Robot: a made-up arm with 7 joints.
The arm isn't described. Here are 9 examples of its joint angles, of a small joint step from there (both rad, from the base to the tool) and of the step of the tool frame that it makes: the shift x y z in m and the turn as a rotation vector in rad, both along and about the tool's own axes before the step.
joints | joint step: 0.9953 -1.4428 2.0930 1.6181 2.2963 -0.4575 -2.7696 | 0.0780 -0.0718 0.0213 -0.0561 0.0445 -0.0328 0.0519
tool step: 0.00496 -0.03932 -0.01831 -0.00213 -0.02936 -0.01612
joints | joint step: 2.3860 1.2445 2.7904 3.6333 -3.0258 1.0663 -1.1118 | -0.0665 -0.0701 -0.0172 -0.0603 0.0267 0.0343 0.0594
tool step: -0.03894 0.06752 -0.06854 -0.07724 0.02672 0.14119
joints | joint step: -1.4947 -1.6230 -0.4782 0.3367 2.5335 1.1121 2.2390 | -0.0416 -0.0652 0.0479 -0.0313 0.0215 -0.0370 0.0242
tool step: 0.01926 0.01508 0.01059 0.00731 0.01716 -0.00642
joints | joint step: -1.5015 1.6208 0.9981 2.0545 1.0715 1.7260 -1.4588 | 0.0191 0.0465 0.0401 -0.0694 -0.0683 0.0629 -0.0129
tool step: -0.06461 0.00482 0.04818 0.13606 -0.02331 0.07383
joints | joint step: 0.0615 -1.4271 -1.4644 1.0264 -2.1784 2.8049 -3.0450 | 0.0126 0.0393 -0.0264 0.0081 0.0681 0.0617 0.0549
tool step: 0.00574 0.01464 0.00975 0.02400 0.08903 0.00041
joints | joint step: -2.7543 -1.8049 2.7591 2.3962 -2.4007 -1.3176 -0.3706 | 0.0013 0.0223 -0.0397 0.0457 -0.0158 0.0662 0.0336
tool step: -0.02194 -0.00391 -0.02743 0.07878 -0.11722 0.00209
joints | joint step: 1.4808 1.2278 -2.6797 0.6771 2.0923 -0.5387 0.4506 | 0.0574 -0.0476 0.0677 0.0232 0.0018 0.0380 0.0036
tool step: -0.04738 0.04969 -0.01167 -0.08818 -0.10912 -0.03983
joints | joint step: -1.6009 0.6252 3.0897 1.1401 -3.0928 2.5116 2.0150 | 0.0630 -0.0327 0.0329 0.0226 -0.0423 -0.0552 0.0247
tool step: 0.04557 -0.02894 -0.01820 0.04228 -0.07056 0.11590
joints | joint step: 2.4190 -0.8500 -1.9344 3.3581 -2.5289 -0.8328 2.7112 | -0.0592 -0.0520 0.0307 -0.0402 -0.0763 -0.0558 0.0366
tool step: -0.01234 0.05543 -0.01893 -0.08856 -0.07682 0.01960
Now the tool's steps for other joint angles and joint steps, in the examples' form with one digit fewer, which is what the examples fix.
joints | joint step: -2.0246 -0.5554 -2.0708 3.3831 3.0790 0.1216 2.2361 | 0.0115 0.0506 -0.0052 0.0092 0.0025 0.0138 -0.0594
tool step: 0.0466 -0.0021 0.0055 -0.0124 0.0589 -0.0355
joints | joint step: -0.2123 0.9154 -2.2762 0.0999 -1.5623 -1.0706 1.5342 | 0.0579 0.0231 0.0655 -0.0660 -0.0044 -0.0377 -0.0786
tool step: -0.0364 -0.0247 0.0137 0.0624 -0.0946 -0.1129
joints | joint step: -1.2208 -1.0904 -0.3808 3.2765 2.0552 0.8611 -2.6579 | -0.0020 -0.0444 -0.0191 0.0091 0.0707 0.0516 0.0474
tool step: 0.0369 0.0317 0.0121 -0.0287 0.0916 0.0392
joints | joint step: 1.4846 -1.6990 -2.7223 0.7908 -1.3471 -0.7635 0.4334 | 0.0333 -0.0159 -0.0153 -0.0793 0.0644 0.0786 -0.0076
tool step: -0.0642 -0.0181 0.0078 -0.0289 -0.1359 0.1028
